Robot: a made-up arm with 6 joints. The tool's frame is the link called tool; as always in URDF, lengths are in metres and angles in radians. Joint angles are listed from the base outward.
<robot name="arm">
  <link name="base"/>
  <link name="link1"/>
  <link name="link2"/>
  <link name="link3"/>
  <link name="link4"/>
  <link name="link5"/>
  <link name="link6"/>
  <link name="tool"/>
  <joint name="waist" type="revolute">
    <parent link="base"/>
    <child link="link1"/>
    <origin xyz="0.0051 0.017 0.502"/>
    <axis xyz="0 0 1"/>
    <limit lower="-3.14" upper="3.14"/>
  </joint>
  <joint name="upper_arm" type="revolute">
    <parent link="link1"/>
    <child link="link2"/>
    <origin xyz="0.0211 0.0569 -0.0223"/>
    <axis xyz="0 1 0"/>
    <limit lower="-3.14" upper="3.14"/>
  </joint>
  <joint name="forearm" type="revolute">
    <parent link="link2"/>
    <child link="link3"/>
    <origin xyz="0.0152 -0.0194 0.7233"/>
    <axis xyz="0 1 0"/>
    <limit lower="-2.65" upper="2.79"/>
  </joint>
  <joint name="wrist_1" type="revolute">
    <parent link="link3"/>
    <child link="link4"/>
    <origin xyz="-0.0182 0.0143 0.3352"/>
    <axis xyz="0 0 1"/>
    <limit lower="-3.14" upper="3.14"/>
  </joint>
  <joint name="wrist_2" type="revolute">
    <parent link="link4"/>
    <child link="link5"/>
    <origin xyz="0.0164 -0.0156 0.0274"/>
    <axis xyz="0 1 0"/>
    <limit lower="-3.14" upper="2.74"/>
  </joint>
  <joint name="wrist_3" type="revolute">
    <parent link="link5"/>
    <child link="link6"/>
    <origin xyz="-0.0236 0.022 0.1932"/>
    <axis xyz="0 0 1"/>
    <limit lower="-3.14" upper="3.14"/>
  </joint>
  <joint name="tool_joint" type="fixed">
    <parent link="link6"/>
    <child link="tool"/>
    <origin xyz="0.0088 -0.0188 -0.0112" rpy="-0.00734 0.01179 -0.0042"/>
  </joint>
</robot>
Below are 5 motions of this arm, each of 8 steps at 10 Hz.
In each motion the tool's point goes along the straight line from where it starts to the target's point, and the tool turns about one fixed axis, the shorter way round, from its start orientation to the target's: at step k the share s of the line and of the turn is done. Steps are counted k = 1, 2, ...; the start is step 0. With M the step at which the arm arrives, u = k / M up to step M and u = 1 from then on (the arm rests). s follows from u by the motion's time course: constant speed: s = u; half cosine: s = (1 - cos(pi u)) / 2; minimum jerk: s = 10 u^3 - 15 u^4 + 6 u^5.
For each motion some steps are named. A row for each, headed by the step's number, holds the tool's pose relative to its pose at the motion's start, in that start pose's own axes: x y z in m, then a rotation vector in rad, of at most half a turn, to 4 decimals.
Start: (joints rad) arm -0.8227 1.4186 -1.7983 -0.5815 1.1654 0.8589
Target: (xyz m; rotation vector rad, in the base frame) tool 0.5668 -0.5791 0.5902 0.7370 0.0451 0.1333
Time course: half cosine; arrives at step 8
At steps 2, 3, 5, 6, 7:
2: 0.0393 -0.0410 -0.0360 -0.0199 0.0055 0.0774
3: 0.0829 -0.0864 -0.0759 -0.0419 0.0116 0.1632
5: 0.1856 -0.1934 -0.1700 -0.0939 0.0260 0.3654
6: 0.2292 -0.2388 -0.2099 -0.1159 0.0321 0.4512
7: 0.2583 -0.2692 -0.2366 -0.1306 0.0361 0.5085

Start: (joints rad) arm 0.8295 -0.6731 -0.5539 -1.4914 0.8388 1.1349
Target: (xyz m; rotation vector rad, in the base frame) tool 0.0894 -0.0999 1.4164 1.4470 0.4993 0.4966
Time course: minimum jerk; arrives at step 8
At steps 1, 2, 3, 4, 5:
1: 0.0109 -0.0054 -0.0068 0.0070 0.0057 -0.0133
2: 0.0706 -0.0351 -0.0437 0.0452 0.0365 -0.0857
3: 0.1876 -0.0932 -0.1162 0.1201 0.0972 -0.2279
4: 0.3408 -0.1694 -0.2111 0.2182 0.1765 -0.4141
5: 0.4940 -0.2456 -0.3060 0.3163 0.2559 -0.6003

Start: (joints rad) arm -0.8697 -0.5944 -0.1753 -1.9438 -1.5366 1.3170
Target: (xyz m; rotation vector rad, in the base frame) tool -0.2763 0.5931 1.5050 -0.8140 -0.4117 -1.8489
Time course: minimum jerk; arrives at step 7
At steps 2, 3, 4, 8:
2: 0.0141 -0.0126 -0.0024 0.0968 0.0397 -0.0164
3: 0.0358 -0.0320 -0.0062 0.2460 0.1010 -0.0417
4: 0.0616 -0.0550 -0.0106 0.4227 0.1735 -0.0716
8: 0.0974 -0.0871 -0.0168 0.6687 0.2745 -0.1133

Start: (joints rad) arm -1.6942 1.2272 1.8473 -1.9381 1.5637 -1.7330
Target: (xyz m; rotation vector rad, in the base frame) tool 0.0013 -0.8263 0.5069 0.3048 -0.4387 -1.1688
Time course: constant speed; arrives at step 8
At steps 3, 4, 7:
3: 0.0293 0.0797 -0.0776 -0.3982 -0.0313 0.1091
4: 0.0391 0.1063 -0.1034 -0.5310 -0.0417 0.1455
7: 0.0684 0.1860 -0.1810 -0.9292 -0.0730 0.2546

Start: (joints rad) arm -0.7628 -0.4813 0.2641 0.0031 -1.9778 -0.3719
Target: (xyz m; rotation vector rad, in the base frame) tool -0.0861 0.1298 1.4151 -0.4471 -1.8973 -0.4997
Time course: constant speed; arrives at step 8
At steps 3, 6, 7, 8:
3: -0.0550 -0.0293 -0.1264 0.0254 0.1092 0.0602
6: -0.1100 -0.0586 -0.2529 0.0508 0.2184 0.1203
7: -0.1284 -0.0684 -0.2950 0.0592 0.2548 0.1404
8: -0.1467 -0.0782 -0.3371 0.0677 0.2912 0.1605

